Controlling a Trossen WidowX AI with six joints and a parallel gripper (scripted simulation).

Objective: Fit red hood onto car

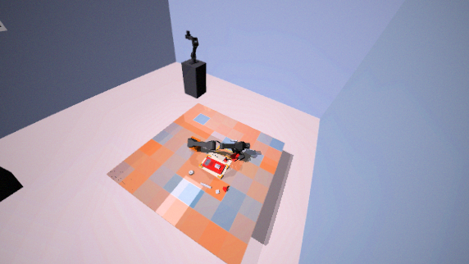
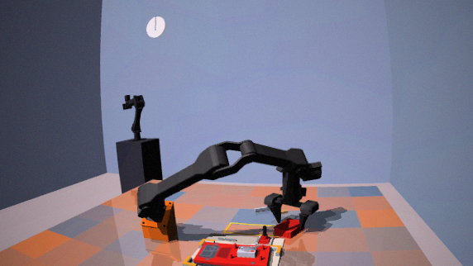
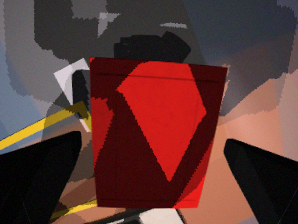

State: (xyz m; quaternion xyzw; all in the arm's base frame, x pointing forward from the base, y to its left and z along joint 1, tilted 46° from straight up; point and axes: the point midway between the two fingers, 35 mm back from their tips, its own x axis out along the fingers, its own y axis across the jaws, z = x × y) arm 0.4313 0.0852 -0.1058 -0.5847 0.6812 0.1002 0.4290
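Now: gripper tip right at the red hood. Round my gripper tip: white jig: 130 mm behind, 190 mm to the right, 10 mm below.
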